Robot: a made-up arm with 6 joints.
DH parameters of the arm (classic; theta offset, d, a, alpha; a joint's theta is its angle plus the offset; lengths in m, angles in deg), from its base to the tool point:
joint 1: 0 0.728 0.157 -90
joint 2: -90 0 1.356 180
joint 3: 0 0 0.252 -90
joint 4: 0 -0.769 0 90
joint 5: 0 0 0 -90
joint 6: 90 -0.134 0 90
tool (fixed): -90 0 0 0
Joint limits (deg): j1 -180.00..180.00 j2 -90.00..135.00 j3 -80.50..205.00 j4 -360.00..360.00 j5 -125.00..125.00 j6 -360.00..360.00
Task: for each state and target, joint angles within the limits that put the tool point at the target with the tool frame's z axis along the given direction. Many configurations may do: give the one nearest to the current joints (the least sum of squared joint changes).
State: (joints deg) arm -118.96 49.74 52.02 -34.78 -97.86 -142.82
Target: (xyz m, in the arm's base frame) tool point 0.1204 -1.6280 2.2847 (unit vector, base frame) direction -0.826 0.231 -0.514
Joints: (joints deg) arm -87.03 39.64 70.72 -15.73 -82.31 -120.27
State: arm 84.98 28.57 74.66 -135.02 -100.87 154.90
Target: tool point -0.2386 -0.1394 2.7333 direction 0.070 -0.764 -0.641
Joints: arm 55.25 1.85 103.92 -114.60 -106.91 121.79
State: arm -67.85 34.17 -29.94 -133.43 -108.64 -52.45
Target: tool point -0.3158 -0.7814 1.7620 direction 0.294 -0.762 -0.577
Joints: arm -116.62 -1.77 -52.01 -145.79 -115.78 -28.02
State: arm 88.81 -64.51 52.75 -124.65 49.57 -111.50
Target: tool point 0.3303 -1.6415 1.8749 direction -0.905 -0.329 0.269
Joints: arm 100.21 -71.29 44.47 -153.74 35.02 -123.09
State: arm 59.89 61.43 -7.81 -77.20 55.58 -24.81
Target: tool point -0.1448 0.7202 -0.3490 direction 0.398 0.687 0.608
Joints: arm 109.55 112.01 -45.65 -82.89 51.86 -26.04
